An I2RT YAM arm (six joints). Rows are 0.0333 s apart.
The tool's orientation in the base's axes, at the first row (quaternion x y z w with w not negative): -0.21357 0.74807 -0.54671 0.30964
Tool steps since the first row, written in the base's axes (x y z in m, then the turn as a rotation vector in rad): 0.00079 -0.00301 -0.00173 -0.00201 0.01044 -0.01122; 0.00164 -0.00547 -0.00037 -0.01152 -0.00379 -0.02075; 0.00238 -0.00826 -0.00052 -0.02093 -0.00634 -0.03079; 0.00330 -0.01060 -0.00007 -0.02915 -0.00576 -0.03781; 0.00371 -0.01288 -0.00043 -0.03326 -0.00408 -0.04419; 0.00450 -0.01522 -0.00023 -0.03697 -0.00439 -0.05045
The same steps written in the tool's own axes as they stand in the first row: 0.00181 0.00072 0.00298 -0.00285 0.01387 -0.00620; 0.00251 -0.00132 0.00497 0.01552 0.01832 -0.00106; 0.00385 -0.00203 0.00743 0.02625 0.02689 -0.00376; 0.00463 -0.00317 0.00958 0.03338 0.03358 -0.00840; 0.00592 -0.00353 0.01151 0.03669 0.04009 -0.01108; 0.00684 -0.00443 0.01362 0.04099 0.04587 -0.01213
